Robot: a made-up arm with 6 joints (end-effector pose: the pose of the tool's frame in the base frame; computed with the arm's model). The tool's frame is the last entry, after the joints.
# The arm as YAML. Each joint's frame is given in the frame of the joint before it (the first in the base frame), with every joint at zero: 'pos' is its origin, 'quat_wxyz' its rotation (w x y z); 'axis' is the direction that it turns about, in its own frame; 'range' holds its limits. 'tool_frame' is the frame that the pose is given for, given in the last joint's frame.
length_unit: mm
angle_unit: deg
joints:
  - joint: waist
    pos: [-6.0, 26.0, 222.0]
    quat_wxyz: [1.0, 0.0, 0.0, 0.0]
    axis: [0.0, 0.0, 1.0]
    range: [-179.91, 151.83]
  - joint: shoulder
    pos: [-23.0, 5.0, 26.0]
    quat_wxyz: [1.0, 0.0, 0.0, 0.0]
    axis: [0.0, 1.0, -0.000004]
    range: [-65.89, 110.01]
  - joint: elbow
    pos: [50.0, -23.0, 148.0]
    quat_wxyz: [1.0, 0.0, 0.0, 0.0]
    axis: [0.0, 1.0, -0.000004]
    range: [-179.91, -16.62]
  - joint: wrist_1
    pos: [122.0, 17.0, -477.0]
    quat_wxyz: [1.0, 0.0, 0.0, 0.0]
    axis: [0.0, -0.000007, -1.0]
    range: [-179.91, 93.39]
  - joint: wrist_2
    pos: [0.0, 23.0, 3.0]
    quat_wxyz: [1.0, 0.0, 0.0, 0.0]
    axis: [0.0, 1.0, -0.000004]
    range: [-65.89, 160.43]
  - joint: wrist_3
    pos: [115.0, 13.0, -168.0]
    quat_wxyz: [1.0, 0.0, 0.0, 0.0]
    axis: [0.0, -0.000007, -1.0]
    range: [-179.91, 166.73]
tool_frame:
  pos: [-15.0, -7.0, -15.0]
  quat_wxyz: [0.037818, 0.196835, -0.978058, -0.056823]
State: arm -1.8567 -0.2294 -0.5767 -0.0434 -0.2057 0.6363
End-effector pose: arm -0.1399 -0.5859 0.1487 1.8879 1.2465 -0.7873
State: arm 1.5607 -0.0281 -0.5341 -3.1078 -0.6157 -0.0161
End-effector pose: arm 0.0201 0.2940 -0.1165 1.7414 2.5618 0.1217
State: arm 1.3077 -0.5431 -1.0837 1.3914 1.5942 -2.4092
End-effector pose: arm -0.0477 0.5925 0.5535 -1.7739 -1.0008 1.0514
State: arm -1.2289 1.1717 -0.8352 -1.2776 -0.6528 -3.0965
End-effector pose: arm 0.2283 0.0140 -0.2979 -2.8504 -0.3560 -0.9803
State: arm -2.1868 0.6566 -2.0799 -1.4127 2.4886 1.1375
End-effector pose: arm -0.4450 -0.2761 0.3224 -1.6535 0.4047 0.4294
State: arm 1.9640 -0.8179 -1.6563 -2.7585 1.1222 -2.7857
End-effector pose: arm 0.0045 0.1988 1.0422 0.5289 -0.0887 2.1061
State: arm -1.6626 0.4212 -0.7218 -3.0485 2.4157 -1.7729
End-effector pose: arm -0.0977 -0.4941 0.0603 0.3328 0.1594 -0.7423
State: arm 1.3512 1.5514 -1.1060 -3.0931 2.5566 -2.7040
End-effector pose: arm 0.0955 0.2643 -0.2972 -0.8063 0.8493 1.2591
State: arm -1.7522 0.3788 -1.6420 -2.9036 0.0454 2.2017
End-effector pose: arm -0.1596 -0.6679 0.1694 0.7994 2.3605 -1.6352
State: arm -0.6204 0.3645 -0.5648 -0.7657 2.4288 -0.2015
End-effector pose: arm 0.0223 -0.1397 -0.0331 0.0796 -0.7742 -0.4206
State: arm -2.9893 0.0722 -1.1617 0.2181 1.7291 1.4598
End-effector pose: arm -0.4840 -0.1391 0.0842 -2.5823 1.3971 -0.9635
